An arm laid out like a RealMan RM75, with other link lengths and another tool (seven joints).
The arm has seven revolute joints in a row. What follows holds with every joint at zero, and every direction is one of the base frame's.
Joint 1 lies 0.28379 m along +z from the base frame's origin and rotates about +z.
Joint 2 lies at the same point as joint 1 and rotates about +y.
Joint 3 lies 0.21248 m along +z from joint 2 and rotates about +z.
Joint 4 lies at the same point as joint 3 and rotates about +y.
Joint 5 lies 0.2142 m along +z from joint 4 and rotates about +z.
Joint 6 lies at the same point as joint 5 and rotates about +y.
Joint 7 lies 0.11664 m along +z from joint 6 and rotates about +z.
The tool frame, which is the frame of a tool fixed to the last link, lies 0.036 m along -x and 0.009 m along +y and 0.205 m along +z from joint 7; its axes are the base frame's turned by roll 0.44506, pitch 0 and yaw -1.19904 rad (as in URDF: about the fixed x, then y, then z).
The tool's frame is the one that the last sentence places.
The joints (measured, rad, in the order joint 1, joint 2, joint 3, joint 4, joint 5, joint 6, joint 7), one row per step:
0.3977 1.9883 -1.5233 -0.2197 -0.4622 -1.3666 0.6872
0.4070 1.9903 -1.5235 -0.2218 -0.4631 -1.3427 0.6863
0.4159 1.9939 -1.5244 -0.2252 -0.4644 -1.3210 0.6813
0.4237 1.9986 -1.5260 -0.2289 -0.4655 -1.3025 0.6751
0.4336 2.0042 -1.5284 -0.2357 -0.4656 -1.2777 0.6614
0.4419 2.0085 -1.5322 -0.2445 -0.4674 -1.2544 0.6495
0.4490 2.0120 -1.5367 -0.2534 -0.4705 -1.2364 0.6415
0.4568 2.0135 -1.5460 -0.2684 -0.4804 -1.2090 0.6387
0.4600 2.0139 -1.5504 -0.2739 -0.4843 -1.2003 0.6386
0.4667 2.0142 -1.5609 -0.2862 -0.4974 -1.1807 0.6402
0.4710 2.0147 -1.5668 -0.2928 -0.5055 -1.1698 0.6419
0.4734 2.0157 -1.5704 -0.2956 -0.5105 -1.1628 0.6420
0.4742 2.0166 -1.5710 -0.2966 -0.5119 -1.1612 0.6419
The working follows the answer.
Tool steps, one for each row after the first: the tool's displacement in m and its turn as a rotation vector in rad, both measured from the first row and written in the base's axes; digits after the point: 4 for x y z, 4 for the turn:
0.0008 0.0048 -0.0034 -0.0029 -0.0105 -0.0089
0.0003 0.0087 -0.0072 -0.0045 -0.0221 -0.0132
-0.0011 0.0117 -0.0112 -0.0059 -0.0323 -0.0147
-0.0033 0.0158 -0.0159 -0.0033 -0.0500 -0.0140
-0.0058 0.0192 -0.0205 -0.0024 -0.0681 -0.0111
-0.0091 0.0215 -0.0247 -0.0037 -0.0824 -0.0052
-0.0125 0.0240 -0.0315 -0.0129 -0.1042 0.0020
-0.0143 0.0245 -0.0341 -0.0172 -0.1116 0.0063
-0.0179 0.0250 -0.0412 -0.0306 -0.1306 0.0171
-0.0202 0.0251 -0.0454 -0.0390 -0.1409 0.0235
-0.0211 0.0250 -0.0485 -0.0444 -0.1478 0.0263
-0.0218 0.0249 -0.0494 -0.0457 -0.1489 0.0276

Tool pose at each row, in the base's axes (x y z in m, rotation vector in rad; rounded; the steps above come from the unrounded poses):
0.1509 0.4403 0.0229 -1.3993 -0.5783 0.3866
0.1517 0.4450 0.0196 -1.4070 -0.5801 0.3733
0.1512 0.4490 0.0157 -1.4125 -0.5863 0.3625
0.1498 0.4520 0.0117 -1.4169 -0.5933 0.3547
0.1476 0.4561 0.0071 -1.4188 -0.6086 0.3422
0.1451 0.4595 0.0025 -1.4217 -0.6256 0.3318
0.1418 0.4618 -0.0017 -1.4250 -0.6414 0.3271
0.1384 0.4643 -0.0086 -1.4375 -0.6633 0.3208
0.1366 0.4648 -0.0112 -1.4424 -0.6720 0.3206
0.1330 0.4653 -0.0183 -1.4572 -0.6938 0.3204
0.1307 0.4654 -0.0225 -1.4662 -0.7060 0.3211
0.1298 0.4653 -0.0256 -1.4724 -0.7131 0.3203
0.1292 0.4652 -0.0264 -1.4736 -0.7148 0.3210

